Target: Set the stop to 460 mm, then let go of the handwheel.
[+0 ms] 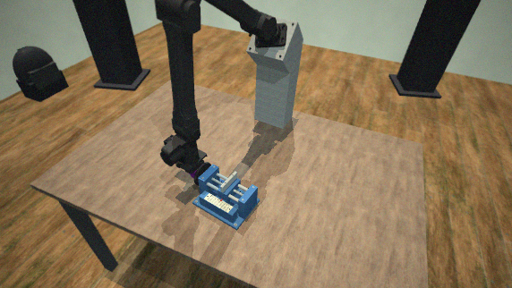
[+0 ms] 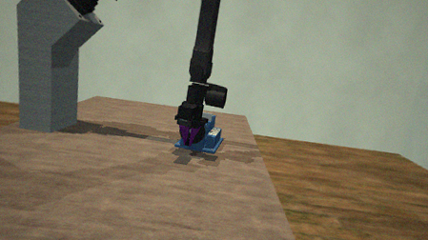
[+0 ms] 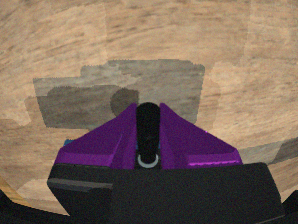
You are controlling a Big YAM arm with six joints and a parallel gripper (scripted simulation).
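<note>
Now: the dark handle 1 cm ahead of my hand and 1 cm to the left of it. From my hand the other things lie so: black handwheel: 1 cm ahead, 3 cm to the left, 1 cm above; then stop fixture: 9 cm ahead, 14 cm to the left, 5 cm above.
</note>
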